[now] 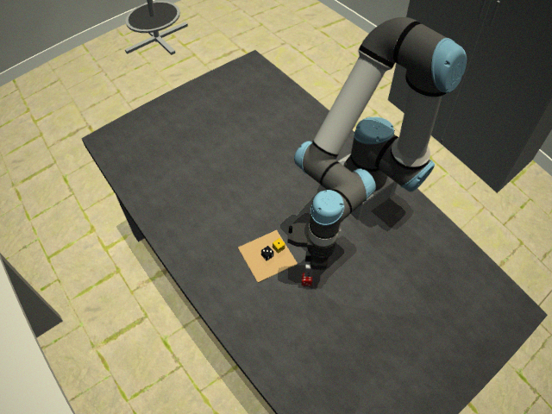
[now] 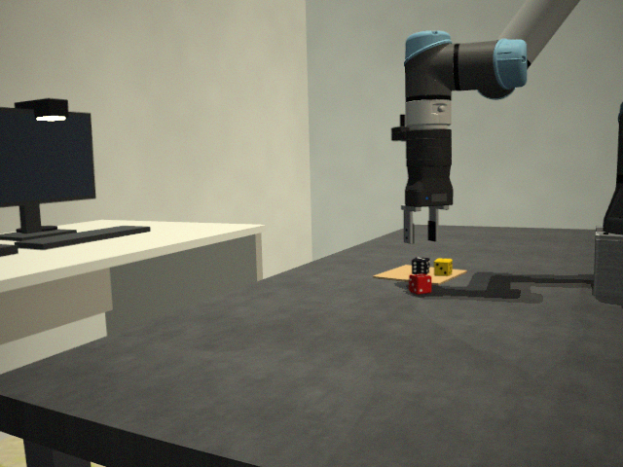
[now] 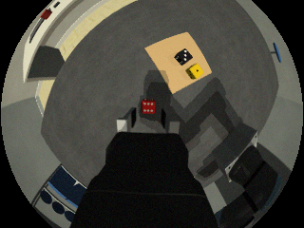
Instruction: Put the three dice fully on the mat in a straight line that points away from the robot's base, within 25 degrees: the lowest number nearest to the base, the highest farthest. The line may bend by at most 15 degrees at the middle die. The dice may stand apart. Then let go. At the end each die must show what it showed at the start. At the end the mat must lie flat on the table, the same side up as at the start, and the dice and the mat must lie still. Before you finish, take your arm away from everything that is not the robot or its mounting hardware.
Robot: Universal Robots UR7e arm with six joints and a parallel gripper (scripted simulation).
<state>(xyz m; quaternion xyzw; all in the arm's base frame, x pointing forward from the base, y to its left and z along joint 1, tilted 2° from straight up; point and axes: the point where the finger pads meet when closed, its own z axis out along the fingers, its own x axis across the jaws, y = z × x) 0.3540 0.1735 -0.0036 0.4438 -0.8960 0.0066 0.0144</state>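
Now: hand 90 mm above the red die. From my hand the other things lie so: tan mat: 50 mm ahead, 140 mm to the right, 100 mm below; black die: 50 mm ahead, 140 mm to the right, 90 mm below; yellow die: 10 mm ahead, 140 mm to the right, 90 mm below.
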